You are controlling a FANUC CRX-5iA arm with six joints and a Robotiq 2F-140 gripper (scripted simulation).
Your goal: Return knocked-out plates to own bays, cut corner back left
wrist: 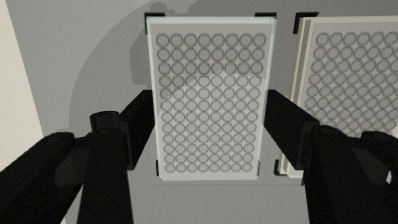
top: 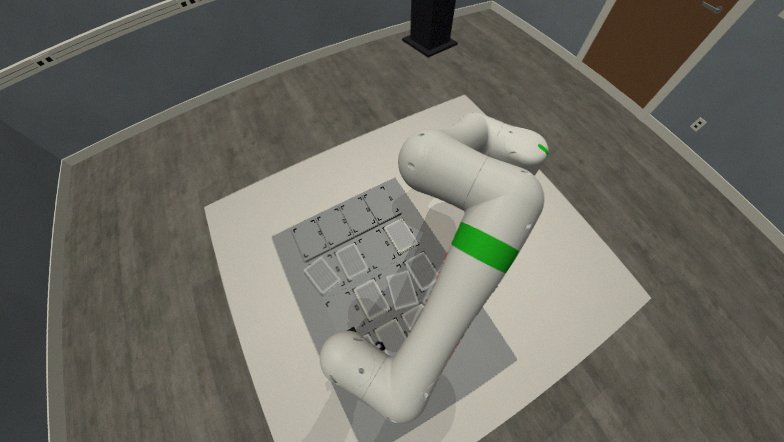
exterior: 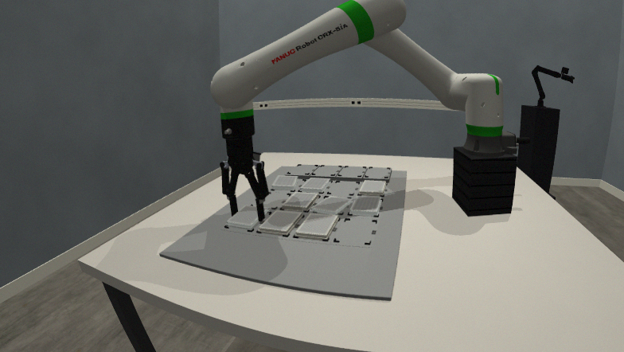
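Right now the plate is 24 cm behind my hand, 11 cm to the right of it and 2 cm below it. Also, from my hand: label 43: 9 cm behind, 32 cm to the right, 3 cm below.
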